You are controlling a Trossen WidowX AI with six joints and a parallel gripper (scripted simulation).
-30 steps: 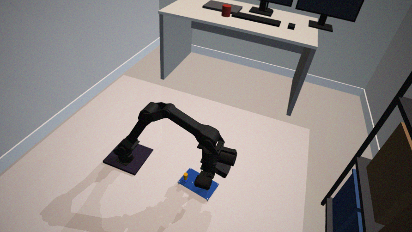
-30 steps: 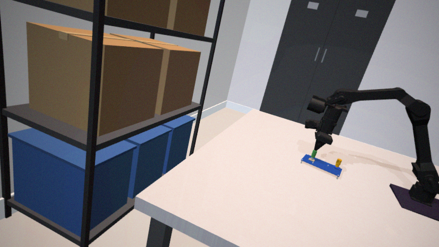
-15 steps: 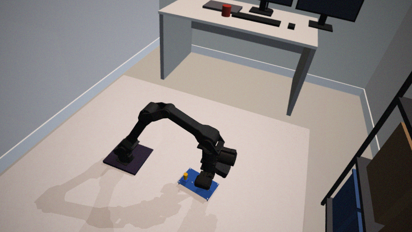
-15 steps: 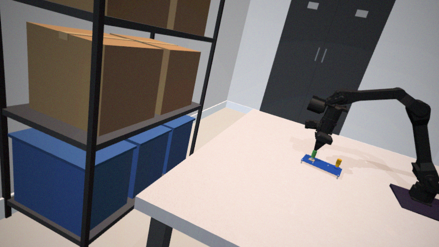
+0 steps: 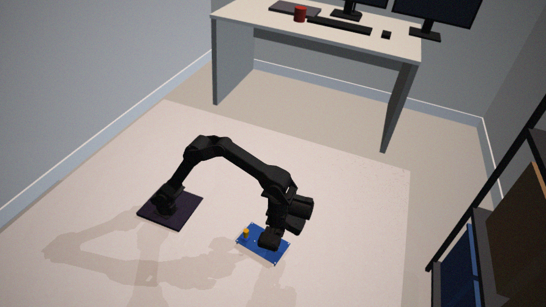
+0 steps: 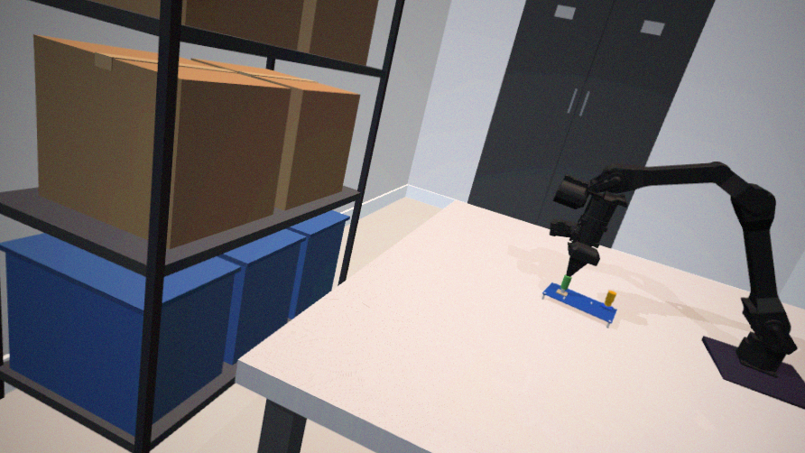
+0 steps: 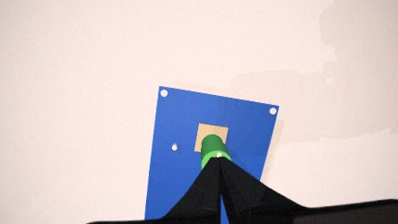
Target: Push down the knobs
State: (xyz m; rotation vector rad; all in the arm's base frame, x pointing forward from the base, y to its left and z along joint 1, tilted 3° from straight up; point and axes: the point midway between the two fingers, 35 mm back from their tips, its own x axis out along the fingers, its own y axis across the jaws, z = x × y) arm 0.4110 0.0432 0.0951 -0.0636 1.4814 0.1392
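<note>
Right now my gripper tip is 1 cm above the green knob. From my gripper tip the other things lie so: yellow knob (10 cm behind, 1 cm to the right, 2 cm below).
</note>
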